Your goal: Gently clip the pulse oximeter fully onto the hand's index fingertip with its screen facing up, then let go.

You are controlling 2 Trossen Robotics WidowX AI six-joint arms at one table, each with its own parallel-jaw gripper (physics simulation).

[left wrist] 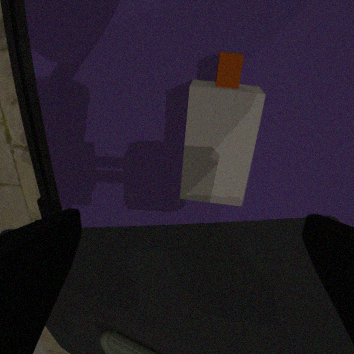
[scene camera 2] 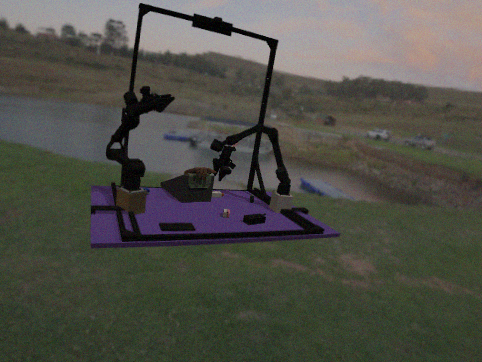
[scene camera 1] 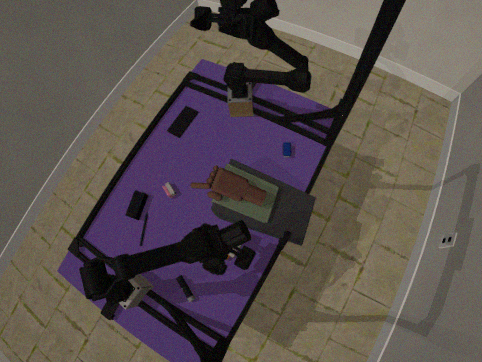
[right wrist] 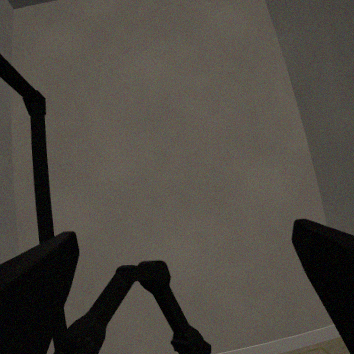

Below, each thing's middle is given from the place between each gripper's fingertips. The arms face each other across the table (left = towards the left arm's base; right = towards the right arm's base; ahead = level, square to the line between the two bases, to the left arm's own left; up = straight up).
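Dark grey plate point(scene camera 1: 292, 209): 52 cm below my right hand, 22 cm to the left of it and 27 cm behind it. White box with orange end point(left wrist: 223, 116): 55 cm below my right hand, 23 cm behind it, 40 cm to the left of it.
The white box with orange end is 10 cm below my left hand and 1 cm ahead of it; the dark grey plate is 7 cm below the same hand, 19 cm to the right of it and 3 cm behind it.
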